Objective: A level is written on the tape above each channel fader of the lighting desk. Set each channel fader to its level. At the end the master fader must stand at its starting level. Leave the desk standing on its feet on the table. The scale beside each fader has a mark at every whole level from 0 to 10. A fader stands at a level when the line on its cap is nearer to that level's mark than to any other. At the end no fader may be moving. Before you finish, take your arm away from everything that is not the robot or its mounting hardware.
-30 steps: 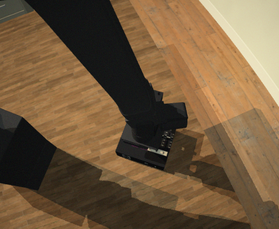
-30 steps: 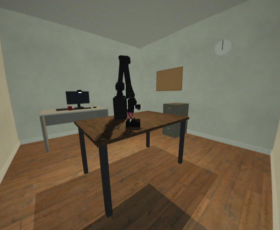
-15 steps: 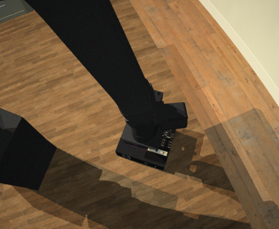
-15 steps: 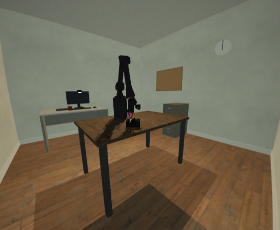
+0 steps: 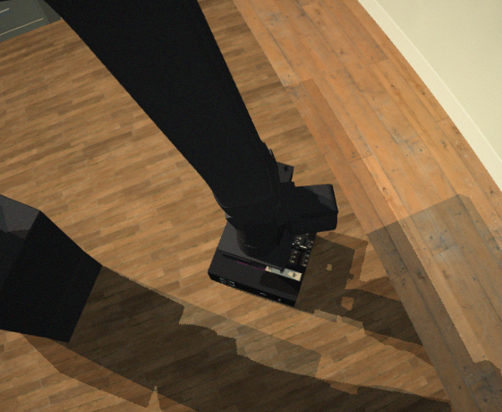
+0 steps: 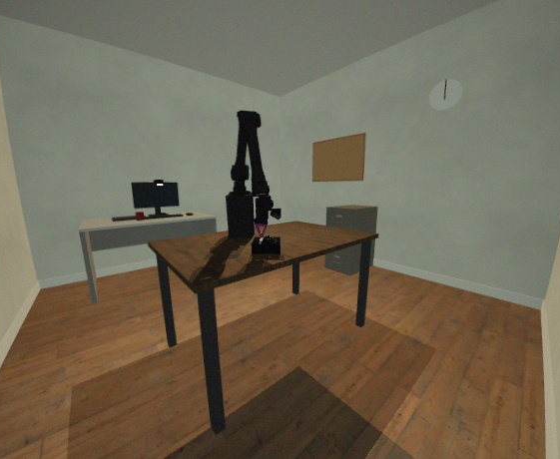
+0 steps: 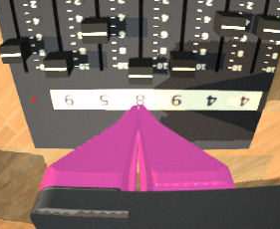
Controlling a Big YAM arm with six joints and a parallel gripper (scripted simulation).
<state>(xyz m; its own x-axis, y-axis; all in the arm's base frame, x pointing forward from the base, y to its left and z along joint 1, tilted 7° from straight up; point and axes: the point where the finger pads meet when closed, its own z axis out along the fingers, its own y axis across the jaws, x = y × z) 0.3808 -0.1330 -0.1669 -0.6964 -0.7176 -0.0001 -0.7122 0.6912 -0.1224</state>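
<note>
The channel 4 fader is 10 mm ahead of my hand, 10 mm to the left of it and 20 mm below it. Also, from my hand: channel 6 fader: 10 mm behind, 50 mm to the left, 20 mm below; channel 5 fader cap: 20 mm ahead, 40 mm to the left, 20 mm below; channel 3 fader cap: 30 mm ahead, 20 mm below.
</note>
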